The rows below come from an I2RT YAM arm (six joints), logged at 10 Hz.
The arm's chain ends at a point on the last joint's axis. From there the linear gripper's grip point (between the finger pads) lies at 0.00 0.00 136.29 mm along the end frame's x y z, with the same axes.
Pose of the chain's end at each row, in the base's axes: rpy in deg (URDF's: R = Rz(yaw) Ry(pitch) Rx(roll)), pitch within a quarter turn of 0, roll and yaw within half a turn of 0; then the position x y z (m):
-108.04 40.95 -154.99 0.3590 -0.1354 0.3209
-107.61 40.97 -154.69 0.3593 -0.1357 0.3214
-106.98 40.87 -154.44 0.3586 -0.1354 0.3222
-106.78 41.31 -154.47 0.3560 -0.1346 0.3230
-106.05 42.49 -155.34 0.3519 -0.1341 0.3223
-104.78 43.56 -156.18 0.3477 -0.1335 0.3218
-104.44 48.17 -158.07 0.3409 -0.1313 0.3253
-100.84 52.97 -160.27 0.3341 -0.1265 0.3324
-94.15 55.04 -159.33 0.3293 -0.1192 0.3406
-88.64 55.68 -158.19 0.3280 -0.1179 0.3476
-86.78 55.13 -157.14 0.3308 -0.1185 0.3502
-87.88 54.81 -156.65 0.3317 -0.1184 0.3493
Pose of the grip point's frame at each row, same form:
-108.04 40.95 -154.99 0.4389 -0.2411 0.2890
-107.61 40.97 -154.69 0.4393 -0.2416 0.2903
-106.98 40.87 -154.44 0.4383 -0.2418 0.2921
-106.78 41.31 -154.47 0.4357 -0.2412 0.2934
-106.05 42.49 -155.34 0.4297 -0.2425 0.2945
-104.78 43.56 -156.18 0.4228 -0.2444 0.2966
-104.44 48.17 -158.07 0.4137 -0.2443 0.3026
-100.84 52.97 -160.27 0.3985 -0.2456 0.3170
-94.15 55.04 -159.33 0.3848 -0.2435 0.3349
-88.64 55.68 -158.19 0.3761 -0.2454 0.3494
-86.78 55.13 -157.14 0.3779 -0.2463 0.3546
-87.88 54.81 -156.65 0.3819 -0.2451 0.3522

